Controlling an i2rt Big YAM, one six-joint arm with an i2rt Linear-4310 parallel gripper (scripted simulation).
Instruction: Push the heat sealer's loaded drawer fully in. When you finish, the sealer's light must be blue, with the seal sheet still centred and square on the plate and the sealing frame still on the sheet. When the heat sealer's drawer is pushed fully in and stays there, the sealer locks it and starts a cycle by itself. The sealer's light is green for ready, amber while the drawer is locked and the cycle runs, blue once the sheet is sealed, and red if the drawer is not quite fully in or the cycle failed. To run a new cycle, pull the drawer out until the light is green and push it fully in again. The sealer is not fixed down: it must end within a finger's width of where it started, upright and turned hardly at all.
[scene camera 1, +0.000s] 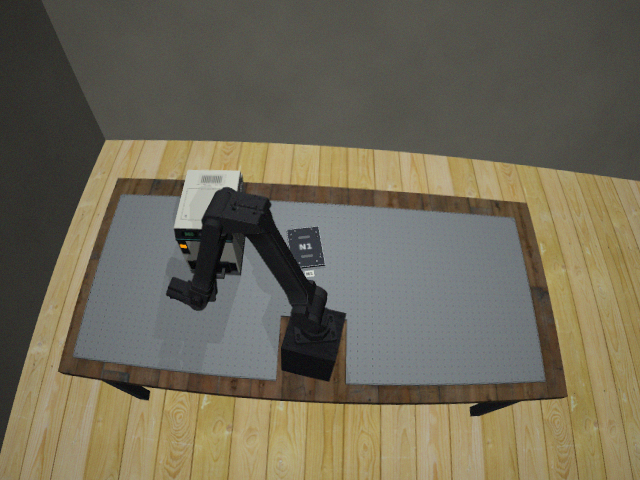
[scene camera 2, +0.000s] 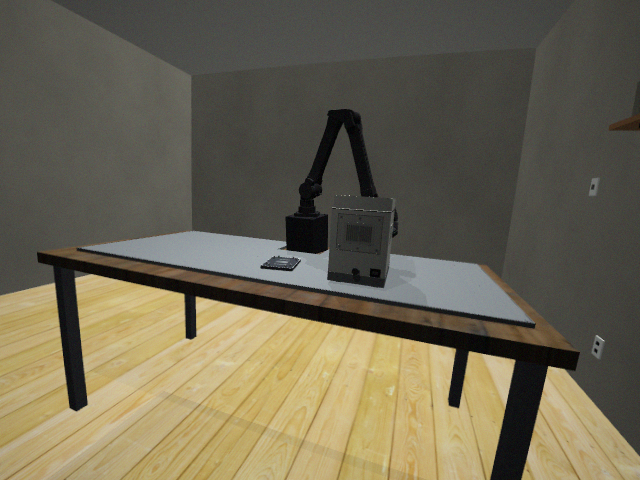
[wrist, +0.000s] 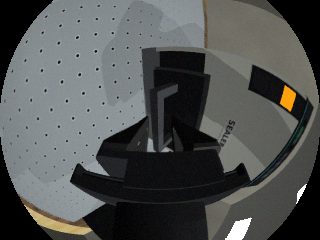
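Note:
What you'd see in the pictures is my gripper, and there's a heat sealer as well.

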